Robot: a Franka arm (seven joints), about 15 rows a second.
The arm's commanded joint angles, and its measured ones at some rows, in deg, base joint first. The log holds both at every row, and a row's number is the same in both.
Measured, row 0:
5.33 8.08 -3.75 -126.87 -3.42 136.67 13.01
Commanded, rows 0 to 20:
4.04 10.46 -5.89 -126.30 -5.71 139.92 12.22
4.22 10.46 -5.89 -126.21 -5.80 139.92 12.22
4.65 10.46 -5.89 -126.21 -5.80 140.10 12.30
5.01 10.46 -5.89 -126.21 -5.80 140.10 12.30
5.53 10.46 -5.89 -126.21 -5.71 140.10 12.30
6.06 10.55 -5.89 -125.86 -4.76 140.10 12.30
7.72 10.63 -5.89 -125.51 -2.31 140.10 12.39
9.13 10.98 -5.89 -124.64 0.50 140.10 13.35
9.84 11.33 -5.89 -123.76 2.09 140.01 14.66
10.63 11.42 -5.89 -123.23 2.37 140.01 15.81
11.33 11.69 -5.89 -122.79 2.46 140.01 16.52
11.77 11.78 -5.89 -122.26 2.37 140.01 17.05
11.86 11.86 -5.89 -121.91 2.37 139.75 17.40
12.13 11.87 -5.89 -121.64 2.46 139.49 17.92
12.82 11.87 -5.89 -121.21 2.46 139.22 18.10
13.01 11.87 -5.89 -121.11 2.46 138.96 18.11
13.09 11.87 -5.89 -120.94 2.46 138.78 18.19
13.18 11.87 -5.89 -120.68 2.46 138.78 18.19
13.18 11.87 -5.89 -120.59 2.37 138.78 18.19
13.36 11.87 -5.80 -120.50 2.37 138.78 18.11
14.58 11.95 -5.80 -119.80 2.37 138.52 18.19
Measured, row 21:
12.78 11.13 -5.36 -121.64 1.22 139.59 17.72
